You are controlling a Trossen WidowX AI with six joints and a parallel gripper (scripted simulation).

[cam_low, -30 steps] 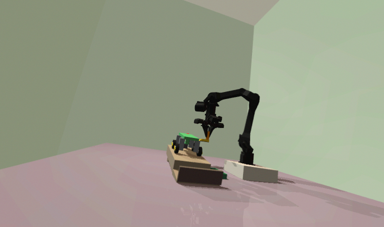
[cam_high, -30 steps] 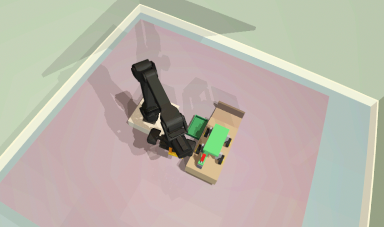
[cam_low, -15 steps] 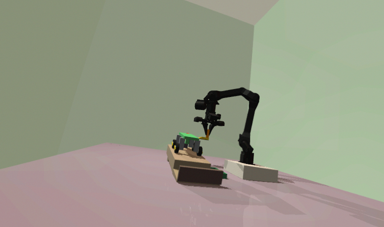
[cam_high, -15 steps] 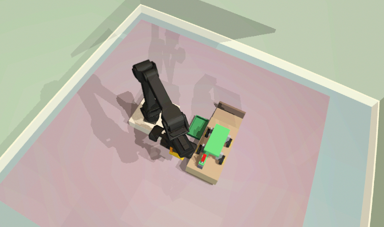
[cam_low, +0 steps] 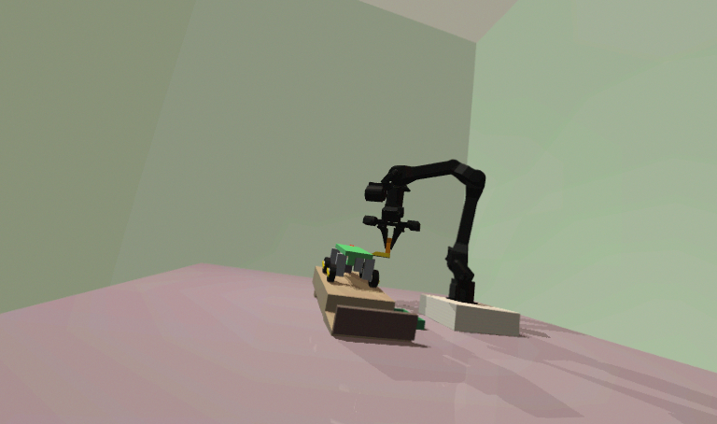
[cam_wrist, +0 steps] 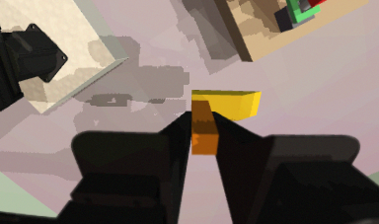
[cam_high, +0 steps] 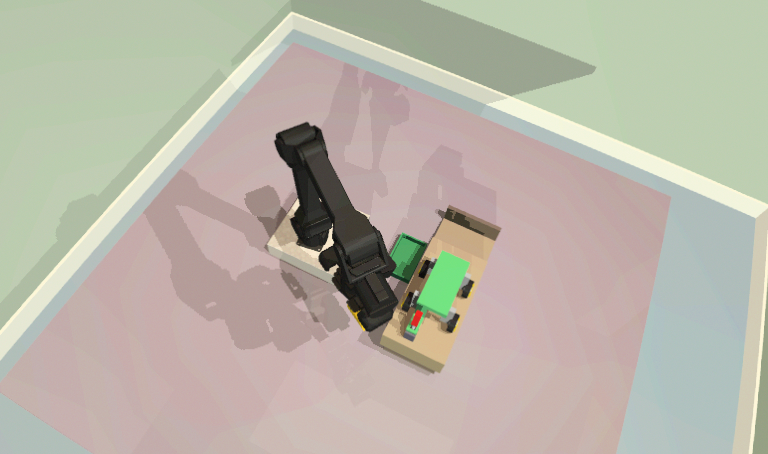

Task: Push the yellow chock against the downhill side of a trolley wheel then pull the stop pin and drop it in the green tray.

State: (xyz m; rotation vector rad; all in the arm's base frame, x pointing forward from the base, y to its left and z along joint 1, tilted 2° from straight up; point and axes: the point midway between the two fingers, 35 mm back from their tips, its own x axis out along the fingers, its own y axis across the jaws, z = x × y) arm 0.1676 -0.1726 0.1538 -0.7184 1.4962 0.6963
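The yellow chock is 20 mm ahead of my gripper tip, 10 mm to the right of it and 10 mm below it. From my gripper tip the other things lie so: green tray 70 mm ahead, 230 mm to the left, 180 mm below; then red-headed stop pin 140 mm ahead, 10 mm to the left, 50 mm below; then trolley 170 mm ahead, 110 mm to the left, 60 mm below.
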